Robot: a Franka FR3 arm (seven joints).
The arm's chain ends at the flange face. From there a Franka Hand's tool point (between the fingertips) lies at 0.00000 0.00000 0.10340 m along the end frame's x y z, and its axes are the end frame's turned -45 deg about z.
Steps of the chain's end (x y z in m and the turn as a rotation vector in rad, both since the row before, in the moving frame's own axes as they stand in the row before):
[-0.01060, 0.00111, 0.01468, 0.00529, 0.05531, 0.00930]
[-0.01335, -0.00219, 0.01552, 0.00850, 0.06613, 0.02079]
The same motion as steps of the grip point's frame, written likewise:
[-0.00387, -0.00303, 0.01452, -0.03537, 0.04285, 0.00930]
[-0.00248, -0.00672, 0.01529, -0.04075, 0.05277, 0.02079]

